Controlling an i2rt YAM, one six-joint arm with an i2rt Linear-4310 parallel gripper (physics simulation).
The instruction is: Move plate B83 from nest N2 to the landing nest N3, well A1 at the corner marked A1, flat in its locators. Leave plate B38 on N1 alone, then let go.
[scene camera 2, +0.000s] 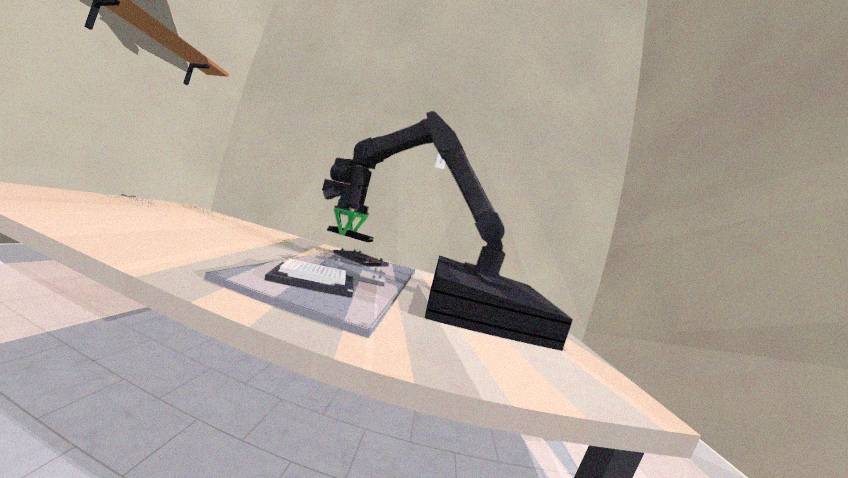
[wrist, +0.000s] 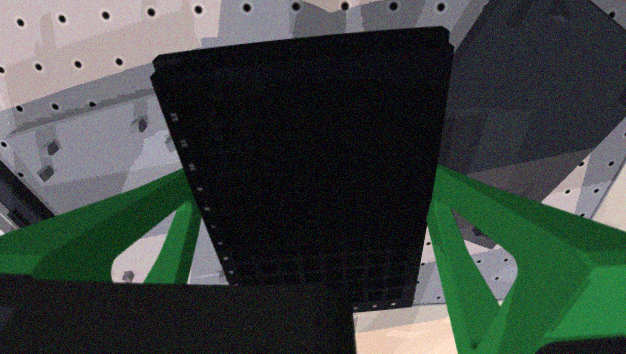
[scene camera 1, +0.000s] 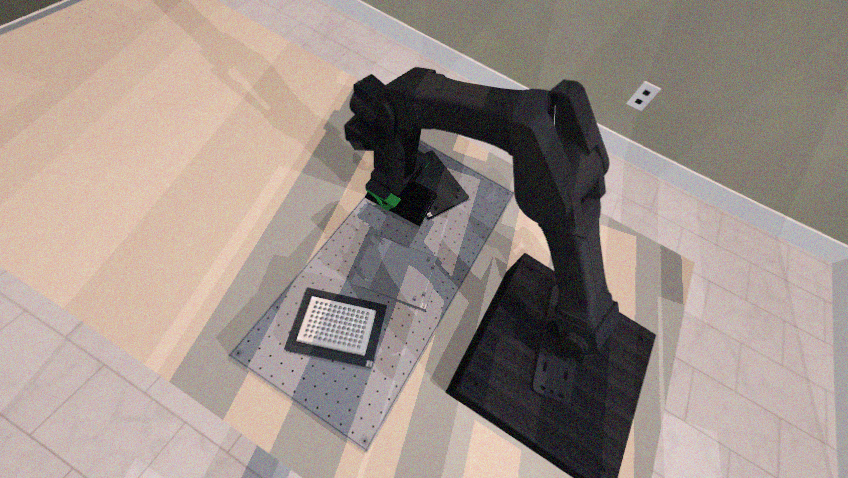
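The black plate B83 is held up between the green fingers of my gripper, which is shut on its two sides. It hangs above the breadboard, beside and partly over the dark nest, and is turned relative to it. A grey nest with small locator pegs stands in the middle, with no plate on it. The white plate B38 lies flat in the black nest N1. The other nests' numbers are unreadable.
The perforated breadboard carries the three nests. The arm's black base block stands beside it. A wooden wall shelf shows at the upper left of scene camera 2.
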